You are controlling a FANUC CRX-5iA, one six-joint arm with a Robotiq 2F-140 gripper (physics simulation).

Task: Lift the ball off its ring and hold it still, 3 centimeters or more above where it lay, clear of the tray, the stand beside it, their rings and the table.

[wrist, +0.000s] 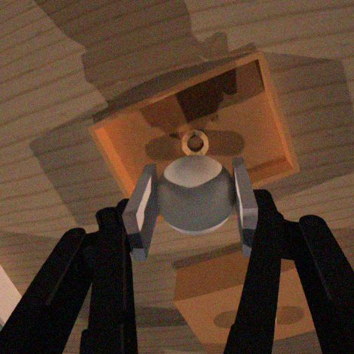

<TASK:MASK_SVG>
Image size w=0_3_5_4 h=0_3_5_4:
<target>my gripper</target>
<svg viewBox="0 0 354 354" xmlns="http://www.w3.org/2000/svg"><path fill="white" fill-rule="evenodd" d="M155 163L145 164L129 198L120 200L116 207L107 206L96 212L97 231L86 233L84 228L71 228L60 237L51 254L46 258L46 261L1 328L0 354L62 354L90 285L91 299L88 327L81 332L79 354L138 354L131 256L133 261L146 260L158 213L155 200L155 189L158 181ZM232 157L232 180L235 185L235 210L242 256L249 256L249 263L235 322L230 326L223 354L271 354L281 258L294 260L322 354L354 354L354 272L339 244L336 242L334 235L329 230L327 223L320 216L313 214L301 216L299 222L284 219L283 215L277 211L268 190L252 190L243 157Z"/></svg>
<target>ball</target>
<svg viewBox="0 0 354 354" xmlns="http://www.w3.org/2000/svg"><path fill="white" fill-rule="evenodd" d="M185 155L175 159L162 171L155 189L155 200L159 214L172 228L188 235L202 235L219 228L230 216L235 205L235 185L228 170L216 159L205 155Z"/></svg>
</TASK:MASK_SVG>
